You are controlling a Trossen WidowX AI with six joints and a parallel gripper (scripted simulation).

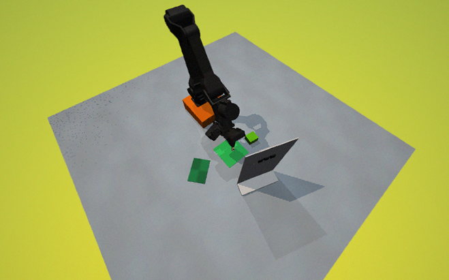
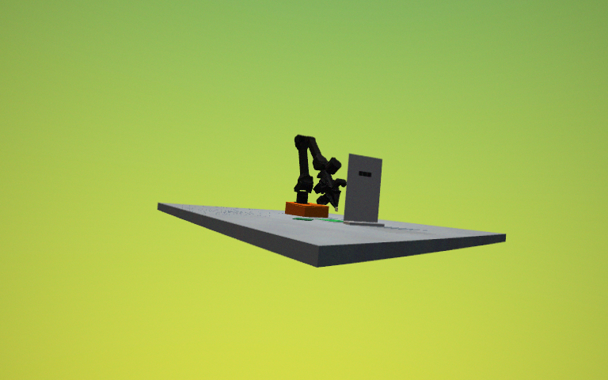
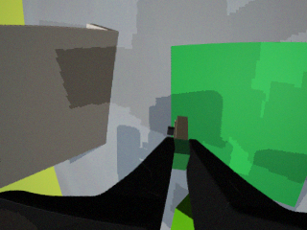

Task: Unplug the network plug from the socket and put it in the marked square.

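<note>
My gripper tip is now 6 cm above the green marked square and 1 cm past it. From my gripper tip the other things lie so: darker green rectangle 17 cm to the right, 6 cm below, 2 cm behind; then network plug right at my gripper tip; then grey panel 16 cm ahead, 7 cm above, 1 cm to the left.
</note>
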